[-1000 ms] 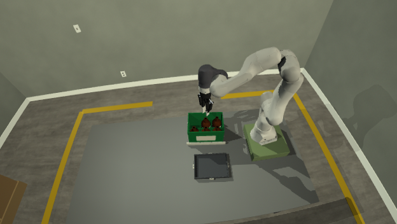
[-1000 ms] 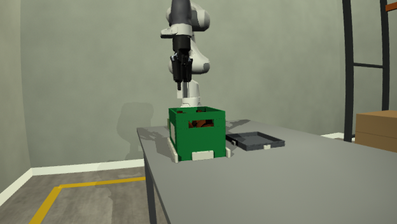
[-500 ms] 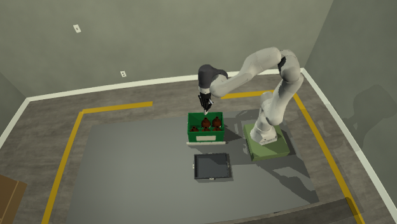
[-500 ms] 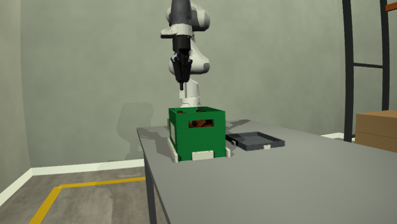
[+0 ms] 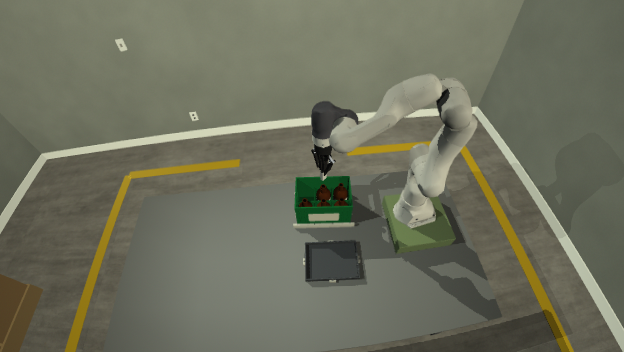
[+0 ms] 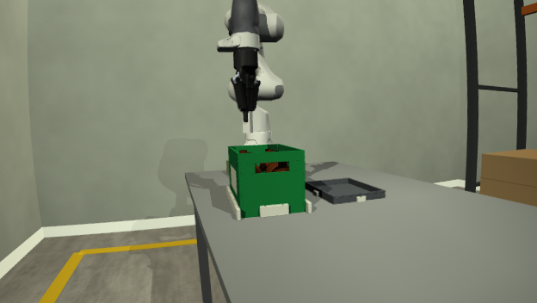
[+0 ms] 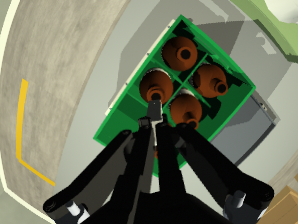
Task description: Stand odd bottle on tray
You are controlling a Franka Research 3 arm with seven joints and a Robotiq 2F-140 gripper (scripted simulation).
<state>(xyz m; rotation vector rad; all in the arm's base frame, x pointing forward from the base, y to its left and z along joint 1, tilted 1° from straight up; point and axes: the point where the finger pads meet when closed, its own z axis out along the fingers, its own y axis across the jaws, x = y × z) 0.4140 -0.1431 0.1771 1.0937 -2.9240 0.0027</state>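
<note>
The green crate is 10 mm ahead of my hand, 40 mm to the left of it and 170 mm below it. The rest, counted from my hand: dark grey tray 330 mm to the left, 240 mm below.
</note>
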